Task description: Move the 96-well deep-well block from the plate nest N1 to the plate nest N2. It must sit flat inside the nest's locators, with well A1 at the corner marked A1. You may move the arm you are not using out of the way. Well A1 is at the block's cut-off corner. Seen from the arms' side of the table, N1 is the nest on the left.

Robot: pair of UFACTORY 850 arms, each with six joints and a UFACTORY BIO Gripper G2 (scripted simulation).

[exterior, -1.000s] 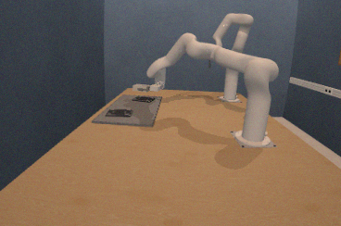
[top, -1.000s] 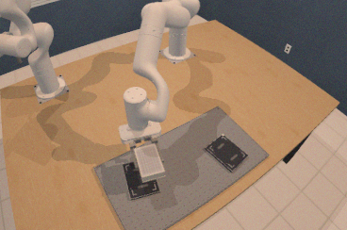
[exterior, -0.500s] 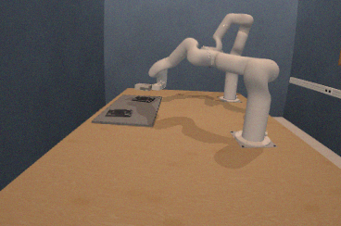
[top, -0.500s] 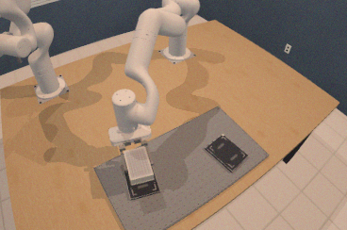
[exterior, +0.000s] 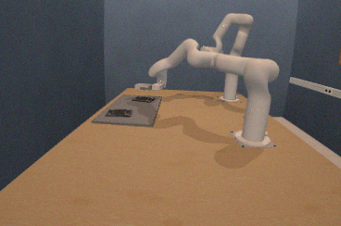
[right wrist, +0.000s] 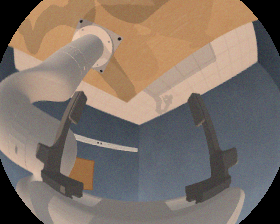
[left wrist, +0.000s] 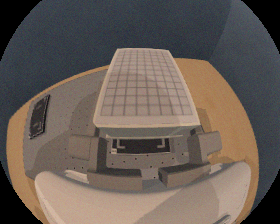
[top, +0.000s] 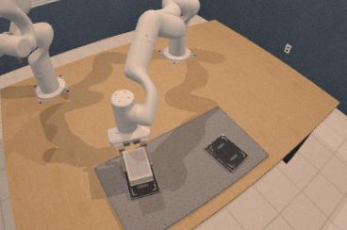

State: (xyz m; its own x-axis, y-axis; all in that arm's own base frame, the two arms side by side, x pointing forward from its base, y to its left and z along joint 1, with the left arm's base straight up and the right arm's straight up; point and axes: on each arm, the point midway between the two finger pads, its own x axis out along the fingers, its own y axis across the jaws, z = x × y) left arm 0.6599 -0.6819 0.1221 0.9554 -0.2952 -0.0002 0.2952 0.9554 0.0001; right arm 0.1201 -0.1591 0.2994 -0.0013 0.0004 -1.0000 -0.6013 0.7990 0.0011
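Observation:
The pale deep-well block is 1 cm ahead of my left hand.

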